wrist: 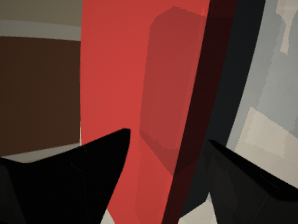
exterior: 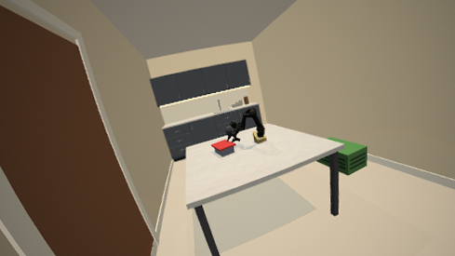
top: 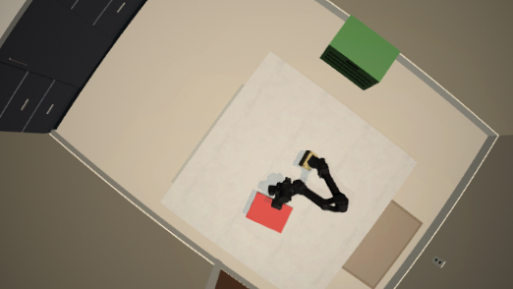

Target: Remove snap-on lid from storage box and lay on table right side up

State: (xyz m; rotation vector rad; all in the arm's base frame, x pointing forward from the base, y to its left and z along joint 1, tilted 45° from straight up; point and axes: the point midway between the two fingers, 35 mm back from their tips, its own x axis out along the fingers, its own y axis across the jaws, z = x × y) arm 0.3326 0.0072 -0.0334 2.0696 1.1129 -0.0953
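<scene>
Now: gripper tip 70 mm short of the red lid and 20 mm to the right of it. The rest, counted from my gripper tip: storage box (70 mm ahead, 40 mm below, 20 mm to the left).
</scene>
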